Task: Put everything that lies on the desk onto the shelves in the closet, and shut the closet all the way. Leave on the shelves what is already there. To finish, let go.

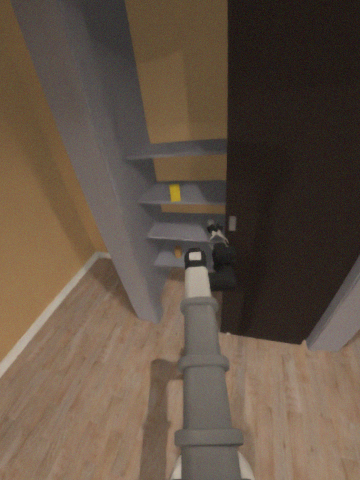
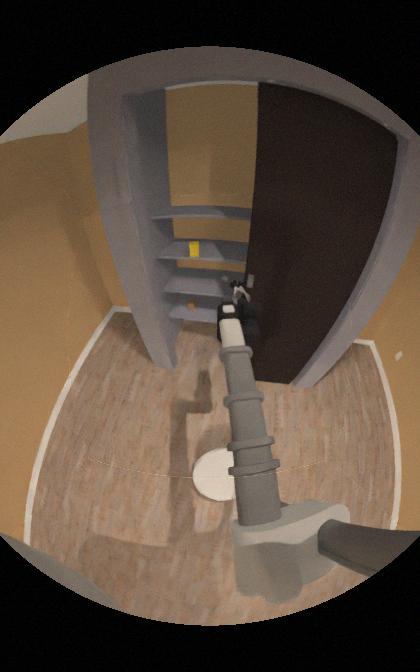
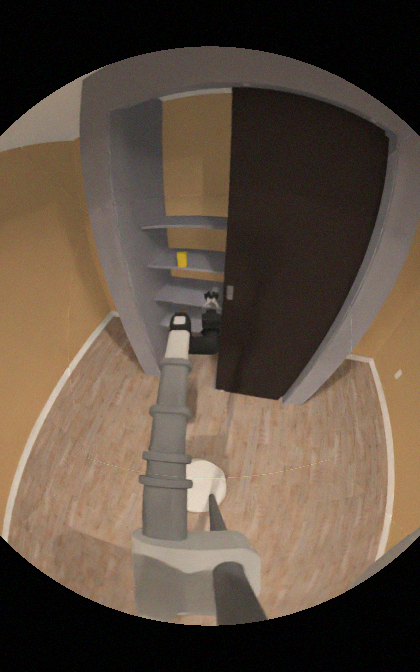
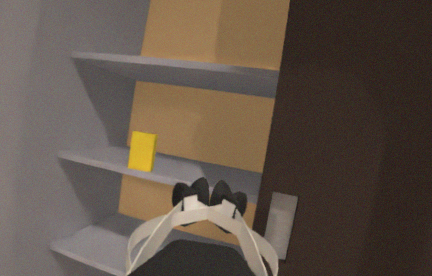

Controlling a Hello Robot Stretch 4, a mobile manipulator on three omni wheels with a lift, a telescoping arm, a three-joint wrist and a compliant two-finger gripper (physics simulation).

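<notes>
The closet stands partly open: its dark door covers the right part, with a pale handle near its left edge. A yellow box stands on the second shelf from the top. A small orange-brown thing lies on the lowest visible shelf. A small grey thing shows behind the fingers. My gripper is shut and empty, in the opening, left of the handle. The desk does not show.
The closet's left side panel borders the opening. The right frame post stands beyond the door. My arm reaches forward over the wooden floor.
</notes>
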